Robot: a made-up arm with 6 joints.
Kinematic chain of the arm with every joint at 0, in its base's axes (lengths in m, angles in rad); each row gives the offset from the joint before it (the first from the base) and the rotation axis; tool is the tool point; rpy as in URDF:
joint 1: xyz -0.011 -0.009 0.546 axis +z
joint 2: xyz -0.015 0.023 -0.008 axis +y
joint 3: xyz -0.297 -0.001 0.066 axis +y
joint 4: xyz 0.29 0.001 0.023 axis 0.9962 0 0.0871
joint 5: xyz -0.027 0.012 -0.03 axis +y
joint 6: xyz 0.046 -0.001 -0.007 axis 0.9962 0 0.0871
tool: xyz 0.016 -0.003 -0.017 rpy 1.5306 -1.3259 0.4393
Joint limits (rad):
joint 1: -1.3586..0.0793
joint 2: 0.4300..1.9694
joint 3: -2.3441..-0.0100
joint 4: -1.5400..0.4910
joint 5: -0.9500..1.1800
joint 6: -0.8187..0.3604
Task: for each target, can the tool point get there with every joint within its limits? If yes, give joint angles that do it. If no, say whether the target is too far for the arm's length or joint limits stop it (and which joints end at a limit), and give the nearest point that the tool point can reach.
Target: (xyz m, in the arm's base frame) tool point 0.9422 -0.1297 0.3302
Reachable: no: too far | nearest point 0.4344 -0.0654 0.6224 | short by 0.589 m
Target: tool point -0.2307 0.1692 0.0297
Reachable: no: joint limits stop it (at a limit: joint 1, joint 2, joint 3, joint 4, joint 6) | nearest point 0.0148 0.0507 0.4861 | short by 0.532 m
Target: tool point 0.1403 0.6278 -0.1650
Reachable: no: too far | nearest point 0.1581 0.0688 0.4633 | short by 0.841 m
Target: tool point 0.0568 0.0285 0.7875
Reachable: yes | joints -0.2134 0.5754 -0.9241 0.2006 0.9286 0.0894
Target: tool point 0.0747 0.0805 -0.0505
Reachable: no: joint limits stop it (at a limit: joint 1, joint 2) | nearest point 0.1192 0.0467 0.4581 | short by 0.512 m
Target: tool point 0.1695 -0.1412 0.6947
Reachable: yes | joints -0.7438 1.1627 -0.6871 -0.0910 -0.5933 -0.2509
